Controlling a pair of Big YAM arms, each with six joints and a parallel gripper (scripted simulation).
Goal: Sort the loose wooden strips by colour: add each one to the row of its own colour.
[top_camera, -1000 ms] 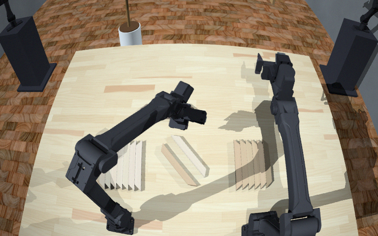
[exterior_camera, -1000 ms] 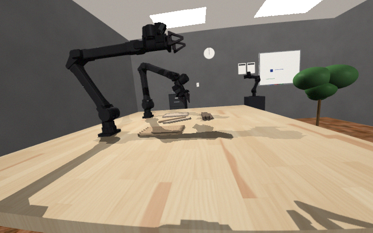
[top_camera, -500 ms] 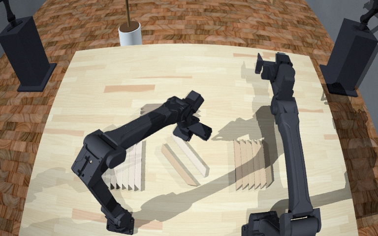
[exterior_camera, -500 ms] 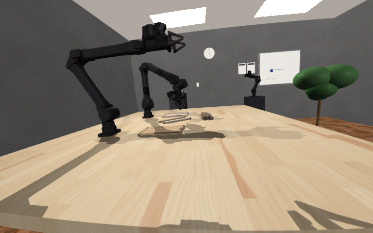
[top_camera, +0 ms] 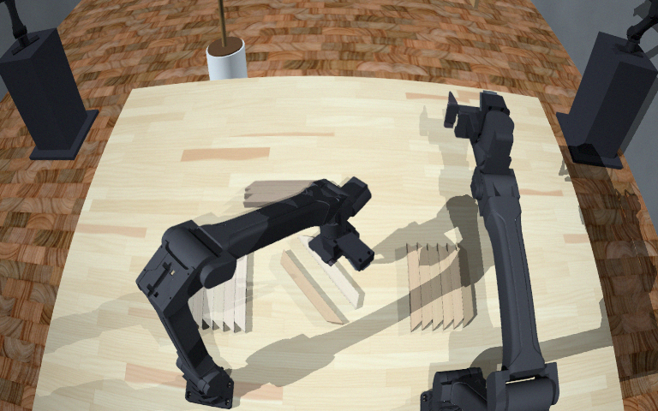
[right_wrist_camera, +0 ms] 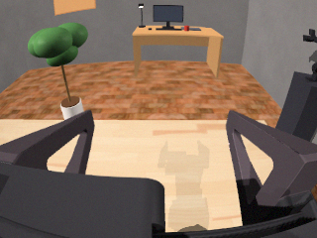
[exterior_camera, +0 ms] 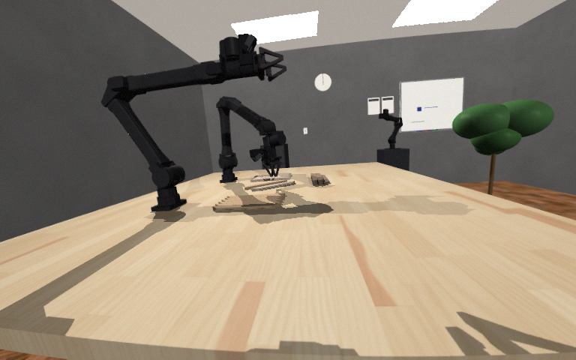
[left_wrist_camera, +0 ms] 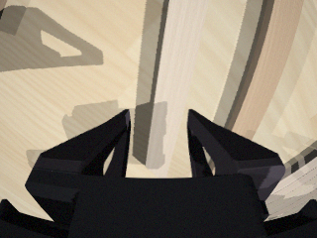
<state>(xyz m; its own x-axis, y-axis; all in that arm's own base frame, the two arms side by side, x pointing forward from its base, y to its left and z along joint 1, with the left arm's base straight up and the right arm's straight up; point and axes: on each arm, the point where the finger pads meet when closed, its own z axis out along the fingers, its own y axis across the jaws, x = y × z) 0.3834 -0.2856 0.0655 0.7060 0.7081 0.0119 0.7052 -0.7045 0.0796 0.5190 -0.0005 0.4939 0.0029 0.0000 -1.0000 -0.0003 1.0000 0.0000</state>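
Note:
The tan strip is 60 mm behind my left hand, 60 mm to the left of it and 60 mm below it.

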